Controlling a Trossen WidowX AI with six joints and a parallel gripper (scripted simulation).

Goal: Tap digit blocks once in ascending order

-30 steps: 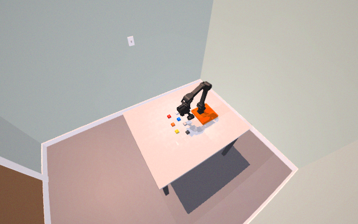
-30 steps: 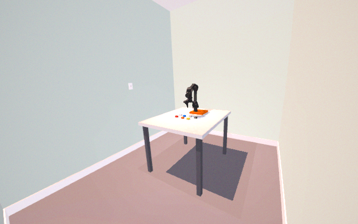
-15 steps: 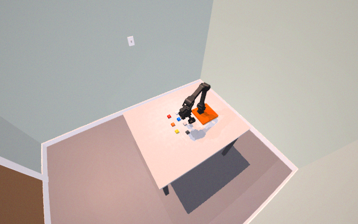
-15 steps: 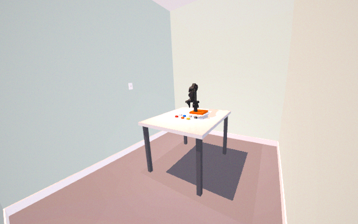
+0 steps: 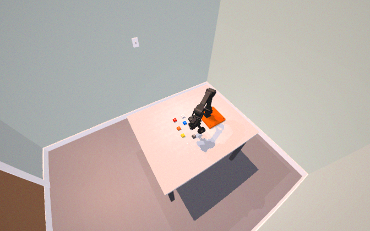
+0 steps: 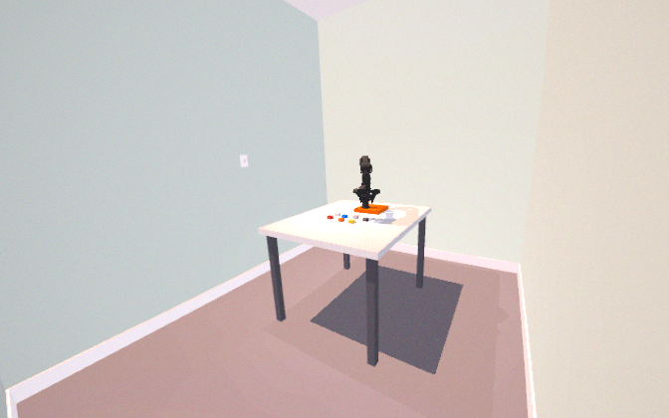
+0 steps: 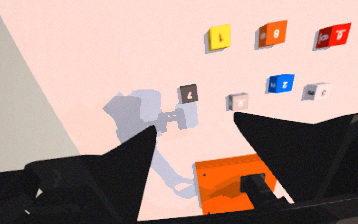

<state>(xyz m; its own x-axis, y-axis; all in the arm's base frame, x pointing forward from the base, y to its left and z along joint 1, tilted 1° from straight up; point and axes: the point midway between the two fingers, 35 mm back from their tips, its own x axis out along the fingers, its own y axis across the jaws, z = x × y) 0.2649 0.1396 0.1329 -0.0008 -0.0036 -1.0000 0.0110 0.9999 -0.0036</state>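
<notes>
My gripper tip is 12 cm above the yellow block, 9 cm short of it and 7 cm to the left of it. From my gripper tip the other things lie so: orange block (16 cm to the right, 12 cm below, 8 cm ahead); grey block (12 cm below, 10 cm to the right, 3 cm behind); dark block (12 cm below, 1 cm to the right, 1 cm ahead).
</notes>
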